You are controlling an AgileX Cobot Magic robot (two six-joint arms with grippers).
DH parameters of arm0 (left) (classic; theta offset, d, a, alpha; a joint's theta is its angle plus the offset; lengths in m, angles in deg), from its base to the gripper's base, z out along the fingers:
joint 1: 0 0.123 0 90
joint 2: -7.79 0 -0.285 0
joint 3: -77.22 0 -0.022 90
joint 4: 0 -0.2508 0 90
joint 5: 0 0 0.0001 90
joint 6: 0 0.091 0 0
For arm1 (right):
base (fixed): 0 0 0 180
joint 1: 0 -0.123 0 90
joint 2: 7.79 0 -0.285 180
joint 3: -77.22 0 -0.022 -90
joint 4: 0 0.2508 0 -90
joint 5: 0 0 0.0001 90
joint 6: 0 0.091 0 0
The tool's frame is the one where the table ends.
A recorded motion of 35 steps. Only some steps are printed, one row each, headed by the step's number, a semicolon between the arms.
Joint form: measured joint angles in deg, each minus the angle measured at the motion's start. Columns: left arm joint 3, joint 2, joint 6, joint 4, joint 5, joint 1; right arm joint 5, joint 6, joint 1, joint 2, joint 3, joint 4.
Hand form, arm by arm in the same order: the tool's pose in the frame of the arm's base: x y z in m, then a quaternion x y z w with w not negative. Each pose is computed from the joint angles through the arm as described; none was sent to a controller.
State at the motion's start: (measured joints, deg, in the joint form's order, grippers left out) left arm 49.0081 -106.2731 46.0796 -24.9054 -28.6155 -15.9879; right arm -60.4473 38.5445 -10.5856 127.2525 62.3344 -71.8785
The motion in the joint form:
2: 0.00 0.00 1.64 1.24 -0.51 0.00; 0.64 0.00 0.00 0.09 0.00 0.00
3: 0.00 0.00 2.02 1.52 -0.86 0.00; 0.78 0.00 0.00 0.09 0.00 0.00
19: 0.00 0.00 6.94 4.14 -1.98 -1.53; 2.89 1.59 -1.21 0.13 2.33 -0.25
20: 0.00 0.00 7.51 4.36 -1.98 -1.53; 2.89 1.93 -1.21 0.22 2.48 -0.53
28: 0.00 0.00 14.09 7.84 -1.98 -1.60; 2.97 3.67 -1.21 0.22 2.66 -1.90
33: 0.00 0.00 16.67 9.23 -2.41 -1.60; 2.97 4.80 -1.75 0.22 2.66 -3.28
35: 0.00 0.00 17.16 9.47 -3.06 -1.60; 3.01 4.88 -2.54 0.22 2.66 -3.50
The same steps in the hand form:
2: 0.3486 -0.1184 0.1602 0.60479 0.58593 0.16218 0.51440; 0.3701 0.1452 0.0903 -0.41181 0.69358 0.37494 0.45693
3: 0.3489 -0.1184 0.1607 0.60409 0.58412 0.16389 0.51674; 0.3702 0.1451 0.0901 -0.41182 0.69430 0.37402 0.45658
19: 0.3472 -0.1268 0.1628 0.61683 0.56067 0.17906 0.52260; 0.3773 0.1534 0.0948 -0.41681 0.69564 0.36573 0.45672
20: 0.3473 -0.1266 0.1628 0.61824 0.55892 0.18161 0.52193; 0.3775 0.1536 0.0945 -0.41700 0.69609 0.36688 0.45493
28: 0.3486 -0.1247 0.1634 0.62892 0.54409 0.21022 0.51405; 0.3767 0.1539 0.0941 -0.41717 0.69954 0.37237 0.44492
33: 0.3493 -0.1240 0.1642 0.63144 0.53699 0.22213 0.51340; 0.3737 0.1576 0.0932 -0.42396 0.69922 0.37824 0.43392
35: 0.3497 -0.1242 0.1652 0.63027 0.53335 0.22537 0.51720; 0.3712 0.1627 0.0930 -0.42993 0.69637 0.38114 0.43008

